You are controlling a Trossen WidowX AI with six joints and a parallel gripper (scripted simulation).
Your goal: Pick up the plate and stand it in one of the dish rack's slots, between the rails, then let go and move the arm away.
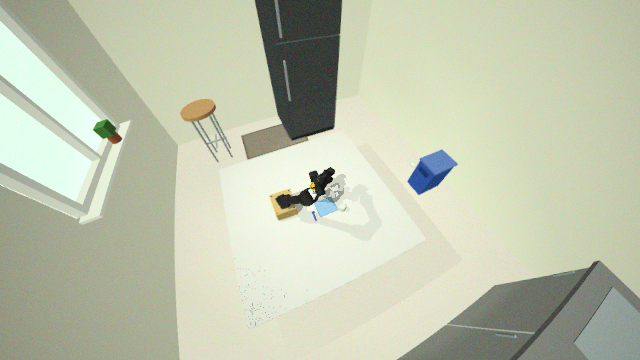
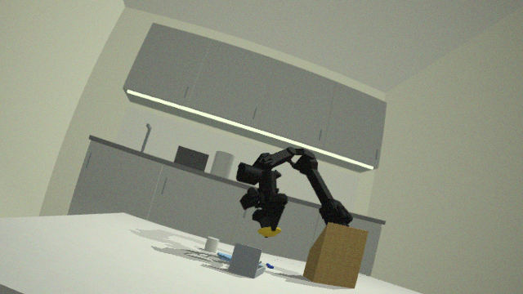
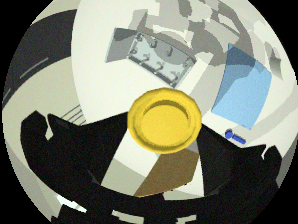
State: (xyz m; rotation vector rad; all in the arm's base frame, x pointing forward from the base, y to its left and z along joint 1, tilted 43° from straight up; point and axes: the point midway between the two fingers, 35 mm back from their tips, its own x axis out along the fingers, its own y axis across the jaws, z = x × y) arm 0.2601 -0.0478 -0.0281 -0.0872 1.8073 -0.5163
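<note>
The grey dish rack lies 100 mm below my gripper tip, 60 mm to the left of it and 60 mm ahead of it. Also, from my gripper tip: small white cup: 220 mm to the right, 110 mm ahead, 100 mm below; yellow plate: 10 mm above; blue utensil: 150 mm to the right, 120 mm below, 90 mm behind.
</note>
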